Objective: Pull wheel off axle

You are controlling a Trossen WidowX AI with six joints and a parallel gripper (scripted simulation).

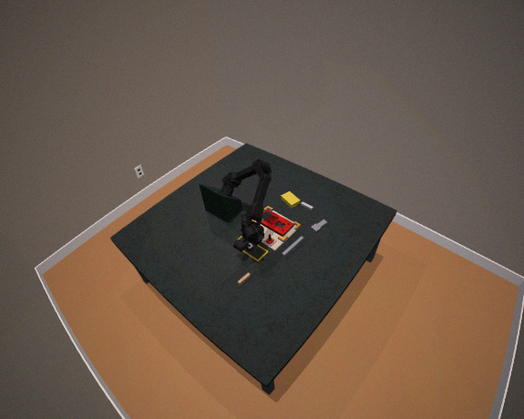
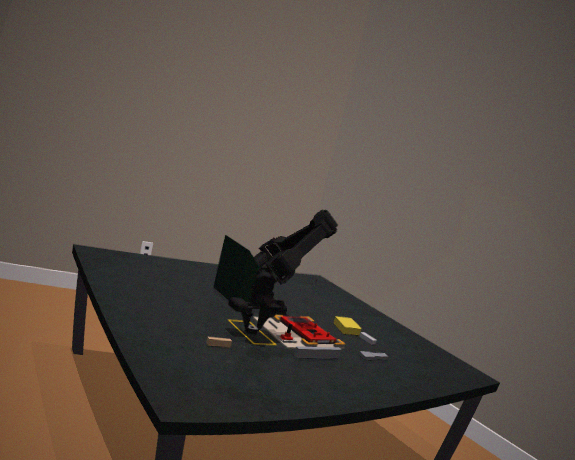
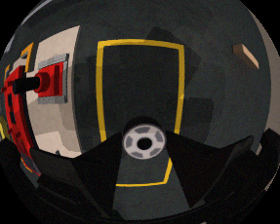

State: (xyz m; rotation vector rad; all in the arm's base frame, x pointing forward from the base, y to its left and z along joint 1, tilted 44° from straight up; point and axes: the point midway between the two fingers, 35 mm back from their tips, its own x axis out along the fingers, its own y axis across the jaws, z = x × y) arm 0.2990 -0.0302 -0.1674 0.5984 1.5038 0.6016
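My gripper tip is now right at the dark wheel. From my gripper tip the other things lie so: axle (6 cm ahead, 10 cm to the left, 2 cm above); yellow block (4 cm behind, 43 cm to the left); tan block (11 cm ahead, 18 cm to the right).
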